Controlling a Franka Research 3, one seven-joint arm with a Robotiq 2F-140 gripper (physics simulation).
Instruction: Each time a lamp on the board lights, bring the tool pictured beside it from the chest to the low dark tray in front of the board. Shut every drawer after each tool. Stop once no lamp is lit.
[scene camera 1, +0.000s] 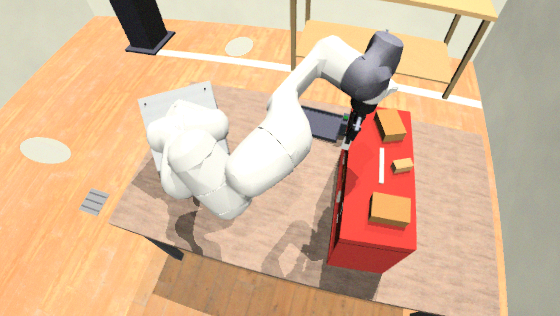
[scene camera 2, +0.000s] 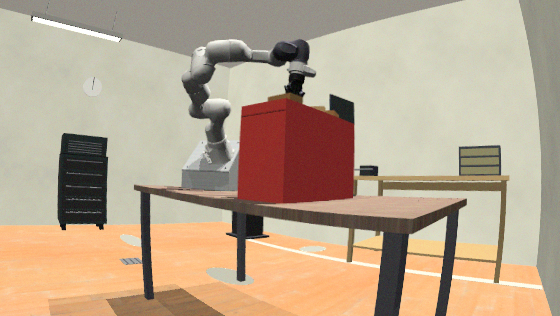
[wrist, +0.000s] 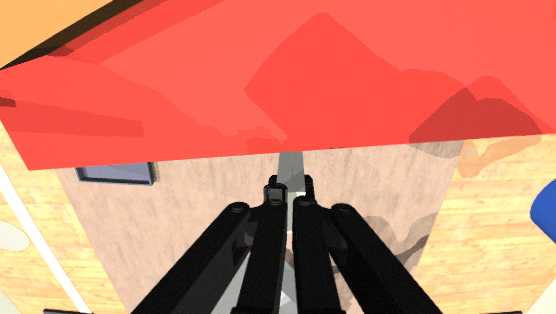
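The red chest (scene camera 1: 362, 230) (scene camera 2: 262, 150) (wrist: 200, 30) stands on the table. Its drawer fronts show at a steep slant in scene camera 1, where no drawer plainly sticks out. My gripper (scene camera 1: 346, 144) (scene camera 2: 295, 92) (wrist: 290, 161) is shut and empty, fingers down at the chest's front top edge. The low dark tray (scene camera 1: 326, 126) (wrist: 116, 181) lies in front of the chest's far end, partly hidden by the arm and the chest. The board (scene camera 2: 342, 109) shows from behind as a dark panel; its lamps and pictures do not show.
Two larger orange-brown blocks (scene camera 1: 390, 125) (scene camera 1: 390, 209), a small block (scene camera 1: 402, 165) and a white strip (scene camera 1: 381, 165) lie on the chest top. A small green patch shows beside the gripper in scene camera 1. A wooden bench (scene camera 2: 440, 178) stands behind the table (scene camera 2: 415, 222).
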